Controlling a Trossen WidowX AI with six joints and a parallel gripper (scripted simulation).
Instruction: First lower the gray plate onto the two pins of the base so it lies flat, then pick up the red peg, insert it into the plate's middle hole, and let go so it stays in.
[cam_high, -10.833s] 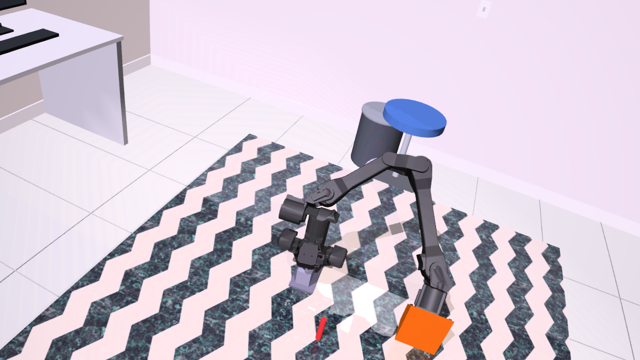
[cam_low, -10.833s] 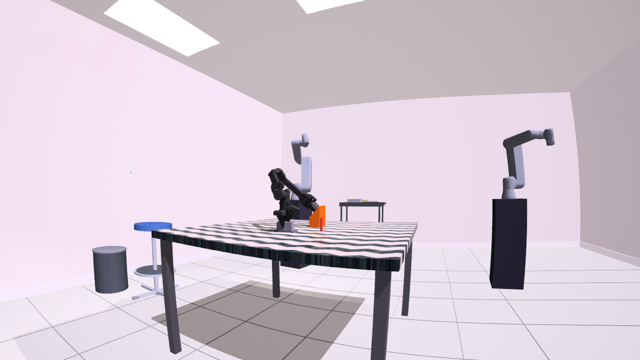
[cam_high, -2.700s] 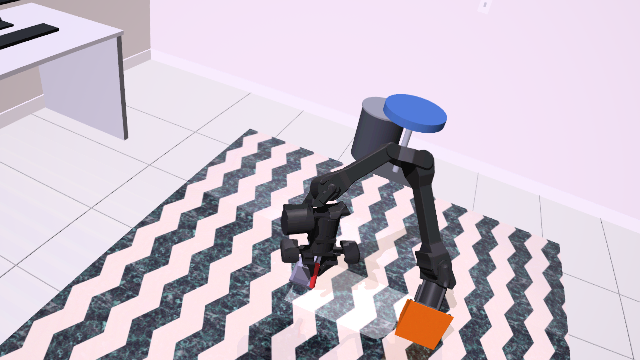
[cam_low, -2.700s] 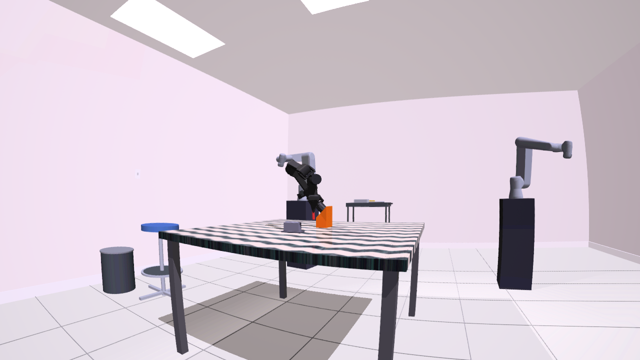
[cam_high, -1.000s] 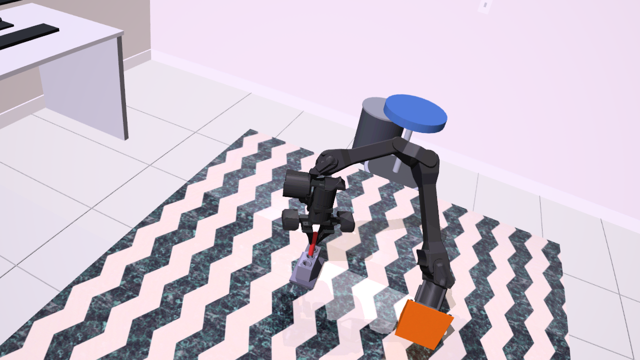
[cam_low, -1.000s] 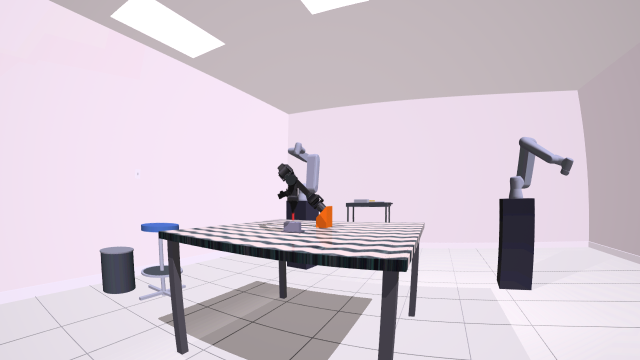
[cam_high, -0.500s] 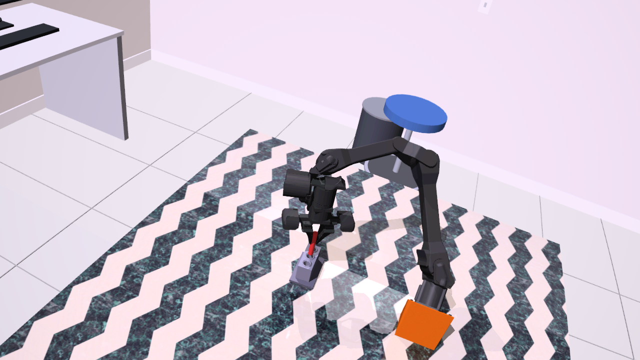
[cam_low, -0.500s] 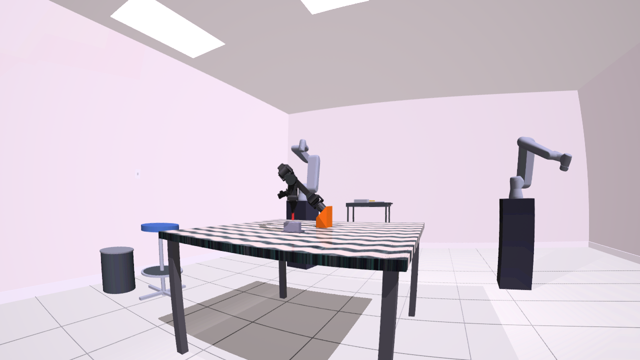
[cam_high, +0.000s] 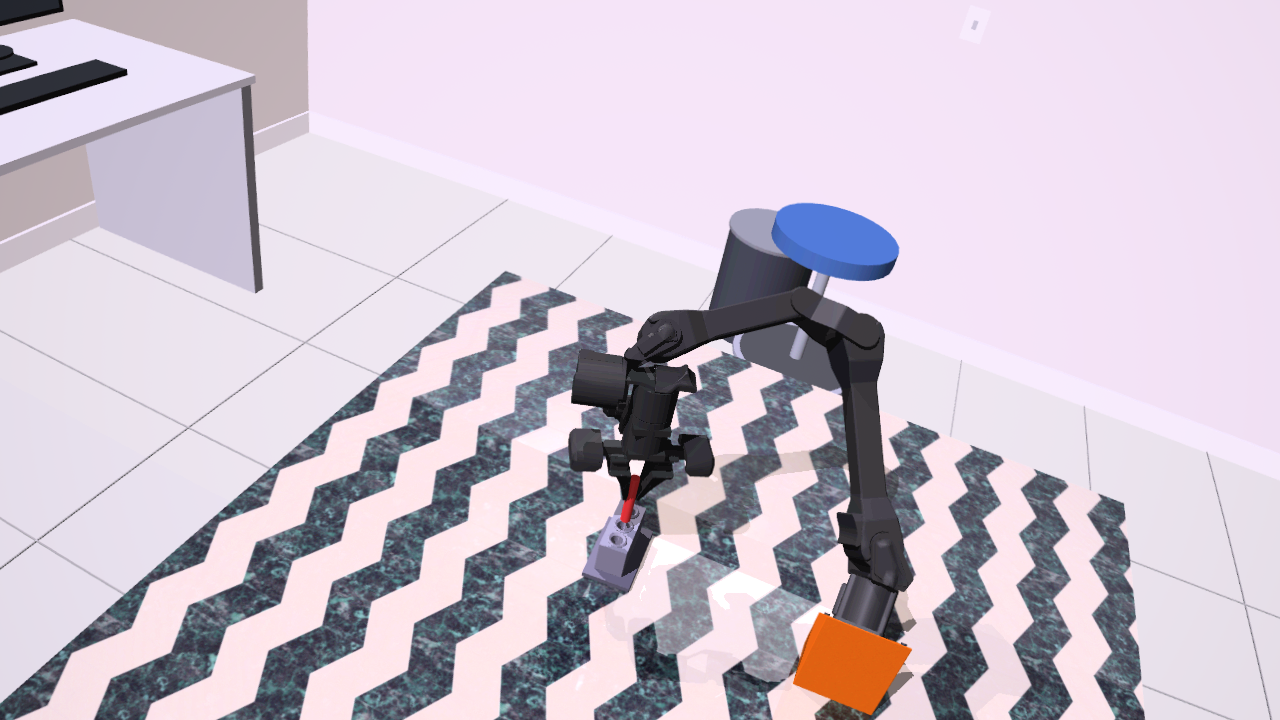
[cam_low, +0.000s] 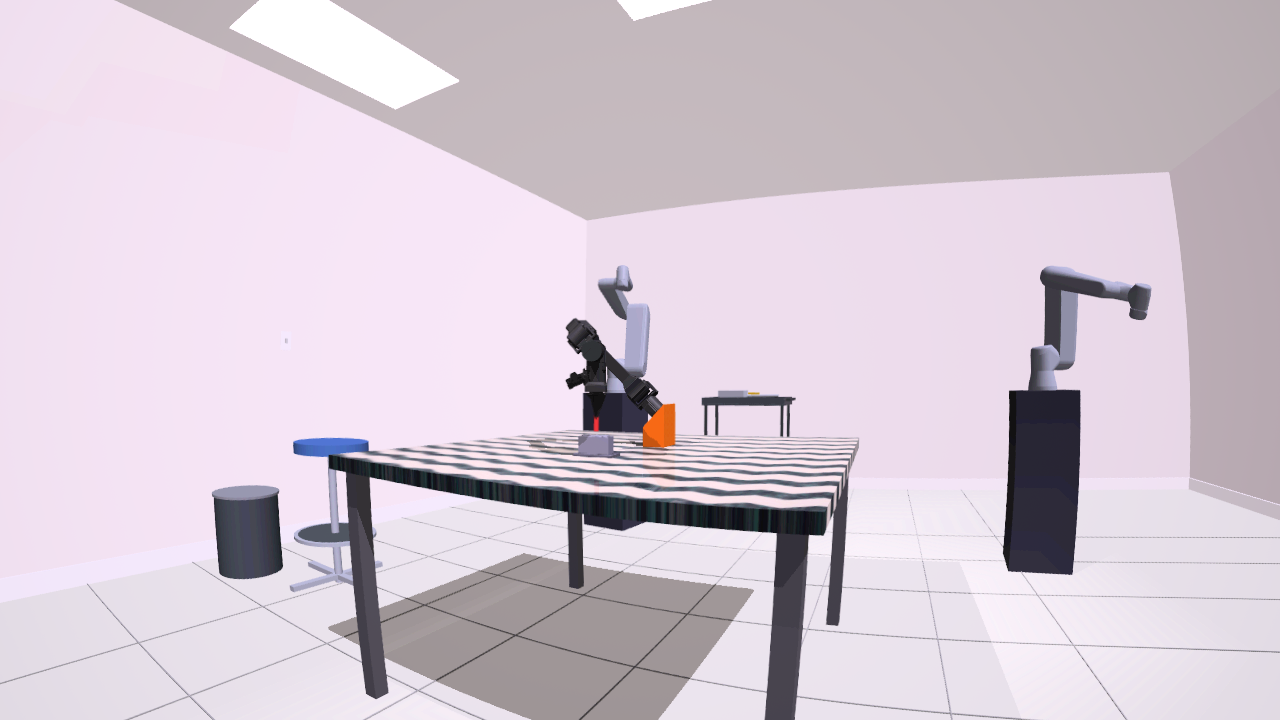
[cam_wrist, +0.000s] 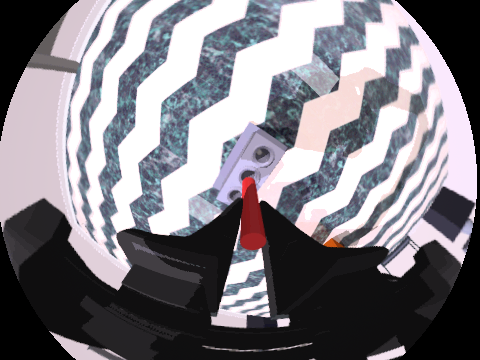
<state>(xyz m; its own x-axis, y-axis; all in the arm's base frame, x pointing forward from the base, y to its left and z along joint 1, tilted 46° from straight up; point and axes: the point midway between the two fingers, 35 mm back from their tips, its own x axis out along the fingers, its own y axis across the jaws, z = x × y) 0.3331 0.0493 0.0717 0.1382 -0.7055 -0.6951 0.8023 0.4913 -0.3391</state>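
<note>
Now: gripper tip right at the red peg. Also, from my gripper tip: gray plate 70 mm below.
</note>
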